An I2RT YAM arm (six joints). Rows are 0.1 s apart.
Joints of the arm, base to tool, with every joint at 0 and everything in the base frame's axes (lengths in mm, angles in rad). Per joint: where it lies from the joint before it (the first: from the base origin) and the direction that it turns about. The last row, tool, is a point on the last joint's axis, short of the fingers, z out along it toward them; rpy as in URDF.
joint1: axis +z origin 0 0 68
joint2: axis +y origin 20 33.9 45.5
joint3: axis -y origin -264 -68.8 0
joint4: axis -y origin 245 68.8 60
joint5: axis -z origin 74 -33.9 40.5
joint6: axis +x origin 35.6 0 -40.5
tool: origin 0 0 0 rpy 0 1.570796 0
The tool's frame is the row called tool.
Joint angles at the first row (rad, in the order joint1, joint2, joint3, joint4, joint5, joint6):
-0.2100 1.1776 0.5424 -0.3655 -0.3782 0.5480
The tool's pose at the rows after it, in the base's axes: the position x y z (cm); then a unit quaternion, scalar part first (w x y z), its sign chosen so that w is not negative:
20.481, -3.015, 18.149, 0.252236, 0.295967, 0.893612, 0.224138
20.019, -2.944, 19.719, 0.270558, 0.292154, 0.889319, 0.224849
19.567, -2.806, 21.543, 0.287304, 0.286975, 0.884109, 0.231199
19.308, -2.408, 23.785, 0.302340, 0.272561, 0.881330, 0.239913
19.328, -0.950, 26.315, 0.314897, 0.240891, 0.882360, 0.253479
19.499, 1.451, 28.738, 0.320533, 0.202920, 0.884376, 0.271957
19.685, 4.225, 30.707, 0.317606, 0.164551, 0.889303, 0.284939
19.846, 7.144, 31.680, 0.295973, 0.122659, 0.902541, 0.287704
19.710, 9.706, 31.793, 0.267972, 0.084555, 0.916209, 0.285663
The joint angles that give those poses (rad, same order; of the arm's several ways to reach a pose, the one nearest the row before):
-0.2093 1.1347 0.5619 -0.4067 -0.3758 0.5460
-0.2102 1.0744 0.5864 -0.4528 -0.3729 0.5474
-0.2094 1.0189 0.6238 -0.5063 -0.3809 0.5522
-0.1939 0.9787 0.6849 -0.5685 -0.3910 0.5522
-0.1178 0.9547 0.7615 -0.6187 -0.3825 0.5693
0.0118 0.9530 0.8426 -0.6487 -0.3500 0.6145
0.1597 0.9777 0.9229 -0.6726 -0.2967 0.6595
0.3042 1.0301 0.9925 -0.7102 -0.2476 0.6828
0.4228 1.0796 1.0343 -0.7438 -0.2164 0.6963

